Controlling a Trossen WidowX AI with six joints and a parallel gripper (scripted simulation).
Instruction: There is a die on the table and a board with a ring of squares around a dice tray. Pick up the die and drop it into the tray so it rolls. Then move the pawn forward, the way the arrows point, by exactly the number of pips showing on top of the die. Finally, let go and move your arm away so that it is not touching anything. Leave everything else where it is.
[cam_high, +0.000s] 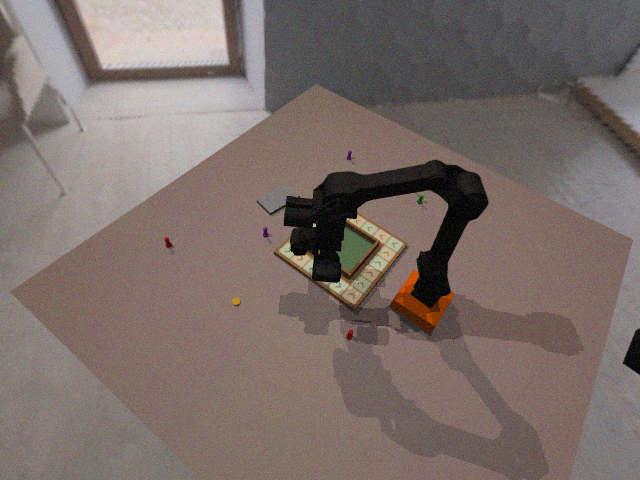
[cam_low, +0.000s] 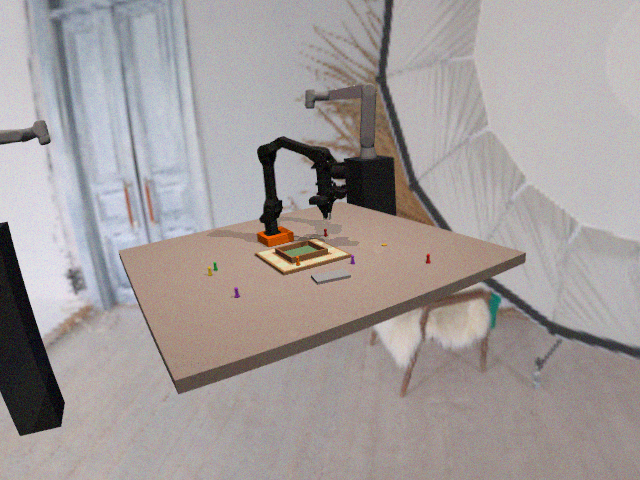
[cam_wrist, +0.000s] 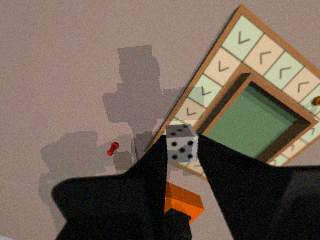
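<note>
My gripper tip is now 160 mm short of the orange pawn, 200 mm to the left of it and 100 mm above it. The rest, counted from my gripper tip: white die right at my gripper tip; yellow disc 130 mm ahead, 180 mm to the left, 120 mm below; green dice tray 40 mm ahead, 150 mm to the right, 120 mm below.
</note>
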